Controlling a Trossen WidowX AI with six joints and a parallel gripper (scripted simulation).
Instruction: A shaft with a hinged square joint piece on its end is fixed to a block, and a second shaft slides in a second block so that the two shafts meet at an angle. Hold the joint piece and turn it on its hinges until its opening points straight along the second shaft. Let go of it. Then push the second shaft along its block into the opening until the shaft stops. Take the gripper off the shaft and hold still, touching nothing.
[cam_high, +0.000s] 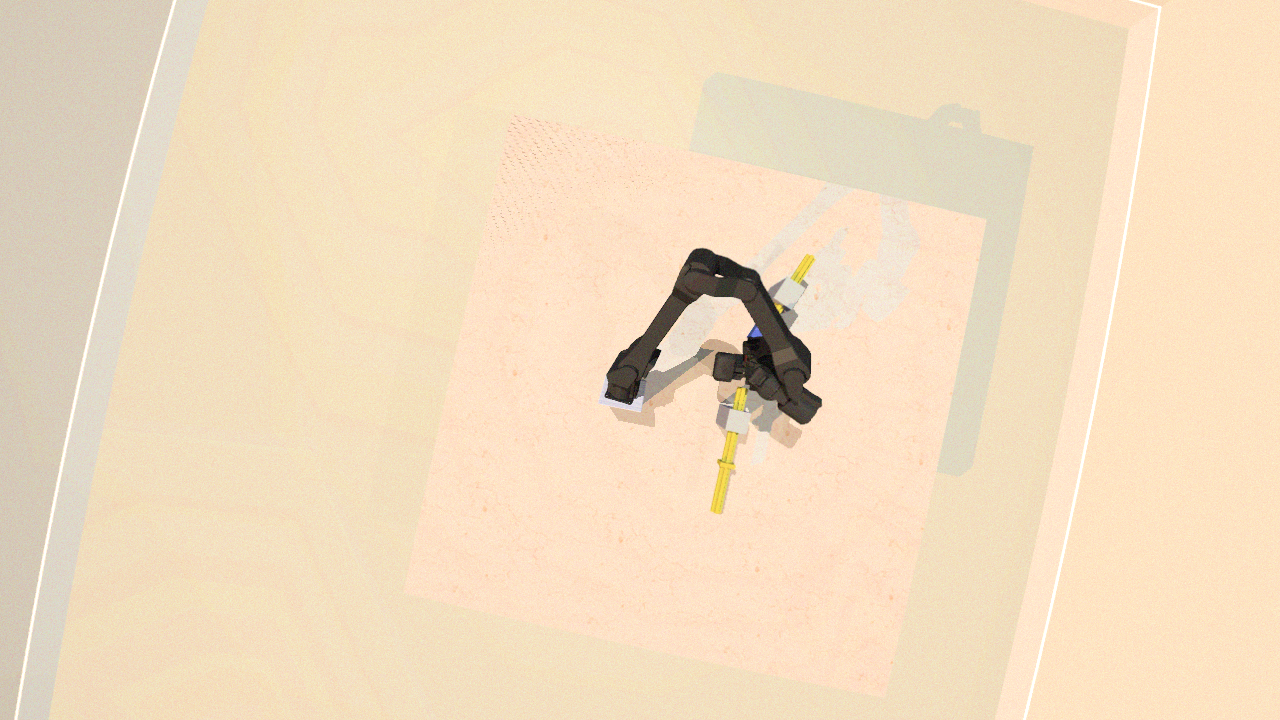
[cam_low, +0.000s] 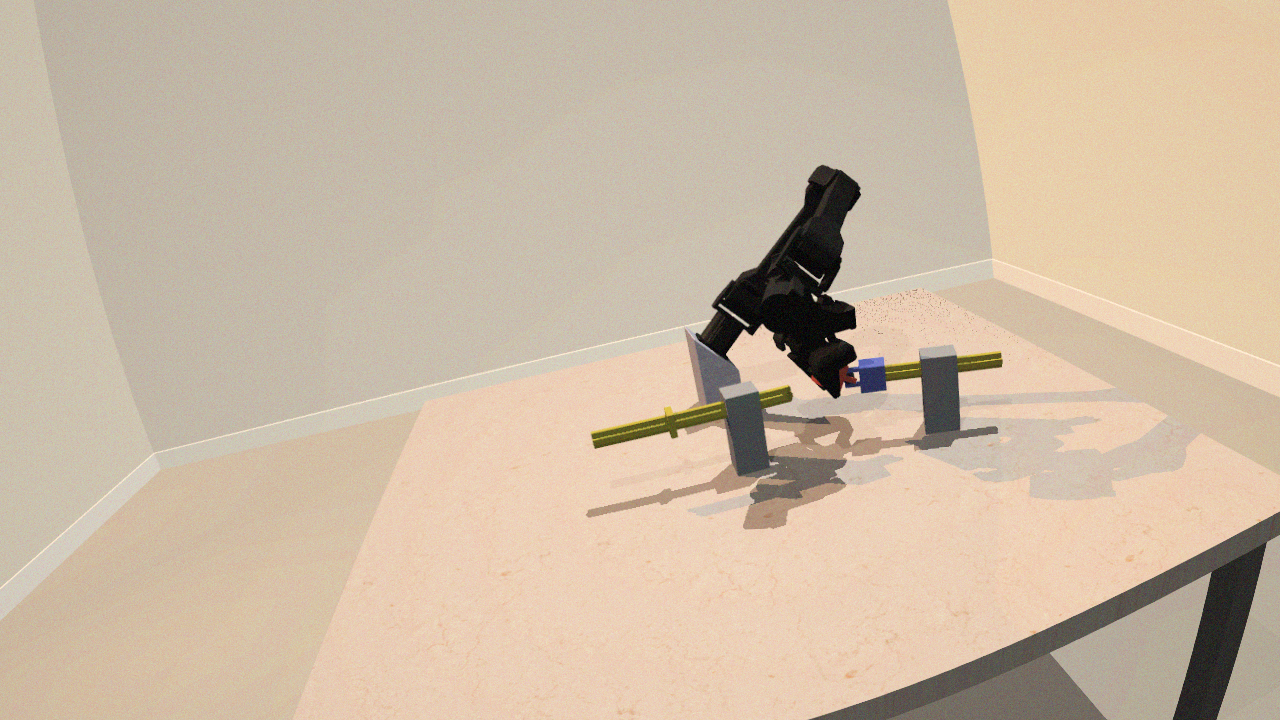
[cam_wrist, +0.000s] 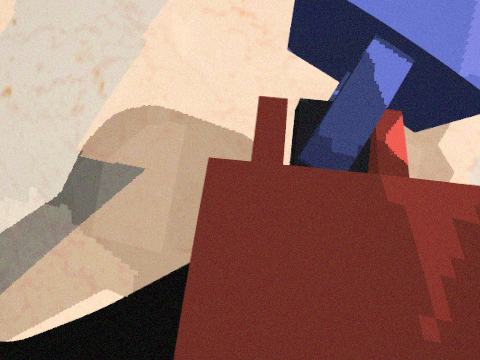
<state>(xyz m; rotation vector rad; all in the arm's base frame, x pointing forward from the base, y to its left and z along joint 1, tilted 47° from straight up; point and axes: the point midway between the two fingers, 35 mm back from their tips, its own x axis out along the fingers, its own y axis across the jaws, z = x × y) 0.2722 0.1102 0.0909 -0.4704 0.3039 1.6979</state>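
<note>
Right now the red square joint piece is 30 mm above my gripper tip.
</note>
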